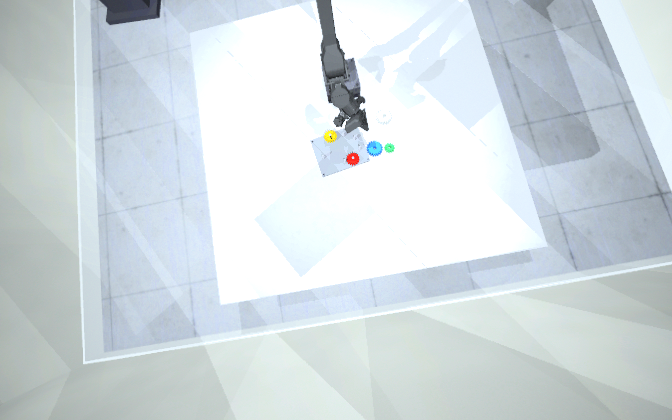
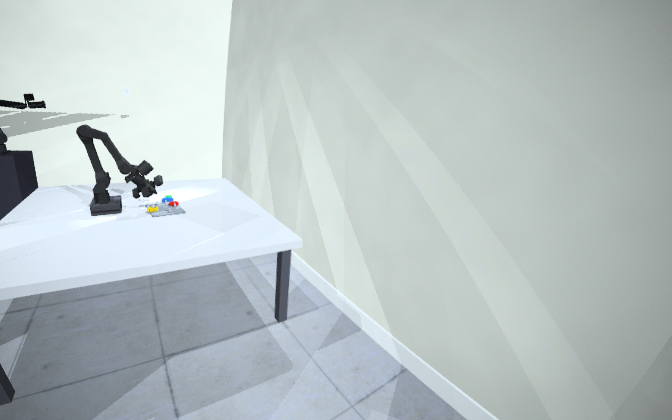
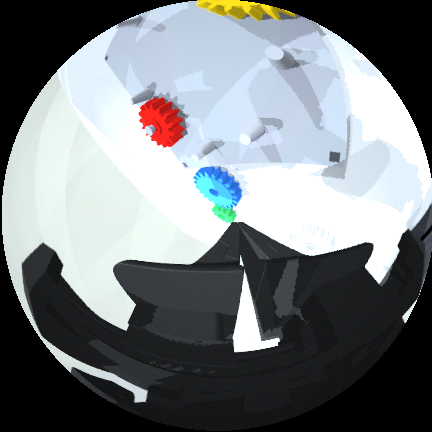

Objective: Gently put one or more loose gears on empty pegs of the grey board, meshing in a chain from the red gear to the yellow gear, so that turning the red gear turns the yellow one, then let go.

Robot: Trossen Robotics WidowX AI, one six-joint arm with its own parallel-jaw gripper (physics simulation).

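Places are measured from the arm's base along level axes (x ahead, y left, z up), in metres.
Pixels of known places: gripper, fingertip midpoint: [image 1: 368, 130] [image 2: 156, 193] [image 3: 236, 227]; arm's base at its link origin: [image 2: 102, 201].
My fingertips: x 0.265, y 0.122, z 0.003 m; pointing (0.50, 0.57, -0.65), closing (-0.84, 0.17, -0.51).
Ahead of a thing's pixels: the offset from my fingertips to its top centre. Level surfaces: height alone.
The grey board {0.045 m ahead, 0.119 m right, 0.029 m down} [image 1: 334, 166] [image 2: 175, 212] [image 3: 200, 55] lies on the table. The red gear {0.095 m ahead, 0.065 m right, 0.034 m down} [image 1: 353, 159] [image 2: 173, 204] [image 3: 167, 120] and yellow gear {0.011 m back, 0.154 m right, 0.034 m down} [image 1: 330, 136] [image 2: 153, 209] [image 3: 245, 9] sit apart on its pegs. Empty pegs {0.004 m ahead, 0.053 m right, 0.030 m down} [image 3: 254, 132] {0.015 m back, 0.099 m right, 0.030 m down} [image 3: 280, 57] stand between and around them. The loose blue gear {0.055 m ahead, 0.028 m left, 0.042 m down} [image 1: 374, 148] [image 2: 167, 200] [image 3: 225, 189] lies just off the board's edge, with the small green gear {0.057 m ahead, 0.089 m left, 0.042 m down} [image 1: 389, 148] [image 3: 224, 214] beyond it. A white gear {0.083 m back, 0.076 m left, 0.042 m down} [image 1: 384, 117] [image 3: 310, 241] lies apart on the table. My gripper [image 1: 357, 127] [image 2: 151, 194] [image 3: 236, 227] is shut and empty, above the board's arm-side edge.
The white table {0.059 m down} [image 1: 425, 215] [image 2: 225, 235] carries the arm's base [image 1: 354, 75] [image 2: 106, 206] behind the board. A dark pedestal [image 1: 132, 11] [image 2: 17, 175] stands beyond the table. The bare wall [image 2: 450, 175] rises past the table's far side.
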